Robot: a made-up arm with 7 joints. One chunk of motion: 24 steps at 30 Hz.
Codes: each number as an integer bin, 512 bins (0 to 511) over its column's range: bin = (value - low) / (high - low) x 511, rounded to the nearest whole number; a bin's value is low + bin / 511 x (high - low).
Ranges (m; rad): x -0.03..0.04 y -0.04..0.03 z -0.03..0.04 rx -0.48..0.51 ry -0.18..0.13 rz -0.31..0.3
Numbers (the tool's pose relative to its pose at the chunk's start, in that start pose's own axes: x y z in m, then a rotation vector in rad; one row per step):
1: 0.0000 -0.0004 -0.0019 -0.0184 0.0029 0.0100
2: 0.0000 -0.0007 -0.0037 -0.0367 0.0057 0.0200
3: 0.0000 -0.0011 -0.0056 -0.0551 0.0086 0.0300
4: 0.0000 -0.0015 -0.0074 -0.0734 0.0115 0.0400
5: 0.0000 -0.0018 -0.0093 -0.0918 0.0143 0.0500
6: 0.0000 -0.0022 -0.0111 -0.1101 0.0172 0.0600
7: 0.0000 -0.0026 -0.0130 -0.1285 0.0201 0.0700
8: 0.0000 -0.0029 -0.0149 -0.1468 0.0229 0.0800
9: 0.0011 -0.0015 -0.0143 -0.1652 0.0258 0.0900
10: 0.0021 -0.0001 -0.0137 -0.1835 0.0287 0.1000
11: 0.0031 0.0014 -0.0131 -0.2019 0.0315 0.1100
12: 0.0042 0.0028 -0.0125 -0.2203 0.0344 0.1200
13: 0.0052 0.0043 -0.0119 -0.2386 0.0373 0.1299
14: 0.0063 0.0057 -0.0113 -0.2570 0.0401 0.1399
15: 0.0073 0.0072 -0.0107 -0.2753 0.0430 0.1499
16: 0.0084 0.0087 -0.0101 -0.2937 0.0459 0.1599
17: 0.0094 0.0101 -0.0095 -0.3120 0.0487 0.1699
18: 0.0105 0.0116 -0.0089 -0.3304 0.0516 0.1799
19: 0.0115 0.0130 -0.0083 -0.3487 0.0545 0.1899
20: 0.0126 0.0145 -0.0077 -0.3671 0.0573 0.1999
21: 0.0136 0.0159 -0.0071 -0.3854 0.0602 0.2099
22: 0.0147 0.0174 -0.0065 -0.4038 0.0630 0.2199
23: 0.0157 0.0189 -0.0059 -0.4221 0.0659 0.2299
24: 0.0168 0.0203 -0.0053 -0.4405 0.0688 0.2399
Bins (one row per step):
1: 219 289 205 238 301 268
2: 219 287 192 229 306 276
3: 219 284 178 219 311 285
4: 219 281 165 210 316 293
5: 219 279 151 200 320 302
6: 219 276 138 191 325 310
7: 219 273 124 181 330 318
8: 219 271 110 172 334 327
9: 227 281 115 162 339 335
10: 234 291 119 153 344 343
11: 242 302 123 144 349 352
12: 250 312 128 134 353 360
13: 257 323 132 125 358 369
14: 265 334 137 115 363 377
15: 272 345 141 106 368 385
16: 280 356 145 96 372 394
17: 288 366 150 87 377 402
18: 296 377 154 77 382 410
19: 303 387 158 68 387 419
20: 311 398 163 58 391 427
21: 318 408 167 49 396 436
22: 326 419 172 39 401 444
23: 334 430 176 30 405 452
24: 342 440 180 20 410 461

